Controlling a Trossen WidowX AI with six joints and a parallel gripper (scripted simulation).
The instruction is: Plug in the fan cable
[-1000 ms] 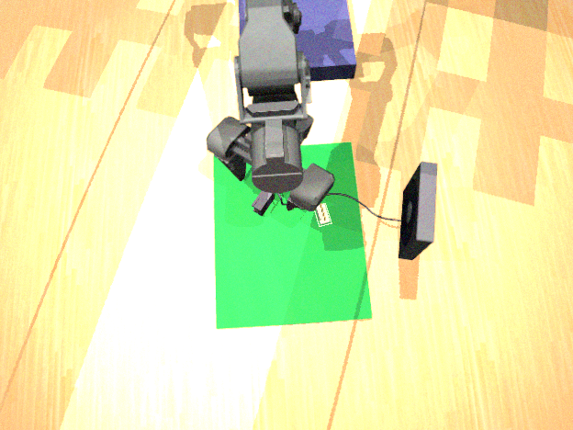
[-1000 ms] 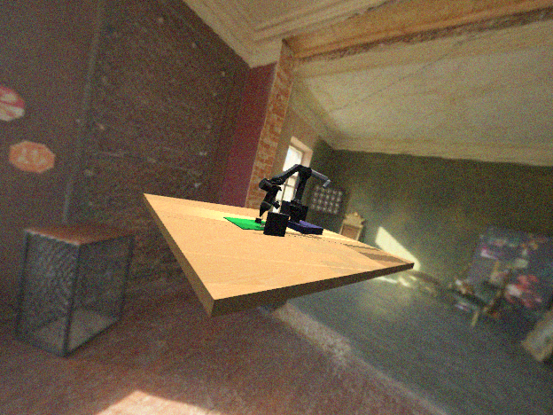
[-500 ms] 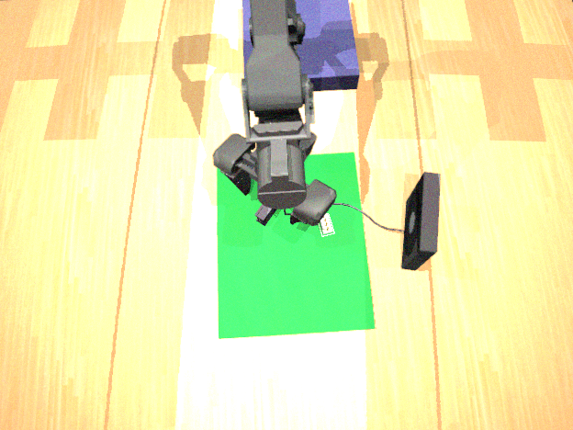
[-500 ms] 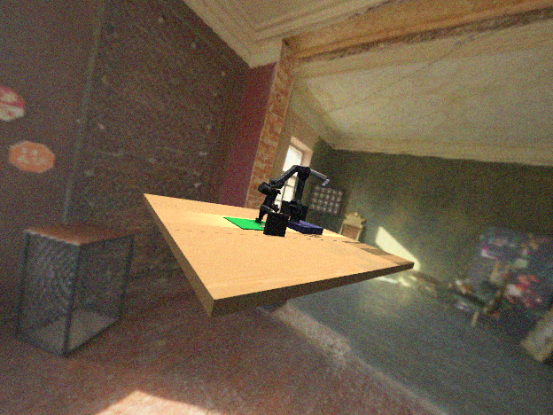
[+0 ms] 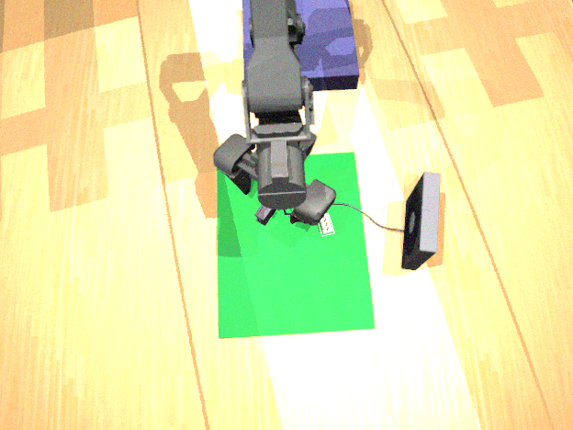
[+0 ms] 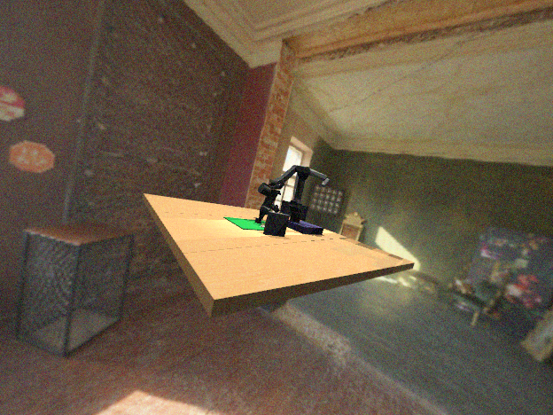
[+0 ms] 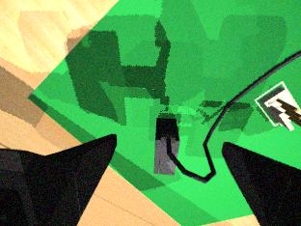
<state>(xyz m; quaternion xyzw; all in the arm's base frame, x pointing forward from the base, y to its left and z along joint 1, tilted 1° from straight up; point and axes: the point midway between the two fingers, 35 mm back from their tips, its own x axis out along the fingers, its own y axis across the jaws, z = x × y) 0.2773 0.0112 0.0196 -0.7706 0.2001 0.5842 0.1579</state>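
My gripper tip is now 10 mm short of the dark plug and 10 mm to the left of it. The rest, counted from my gripper tip: black fan: 20 mm ahead, 220 mm to the left, 40 mm above; white four-pin header: 20 mm ahead, 90 mm to the left, 20 mm below; green board: 50 mm ahead, 40 mm to the left, 40 mm below.
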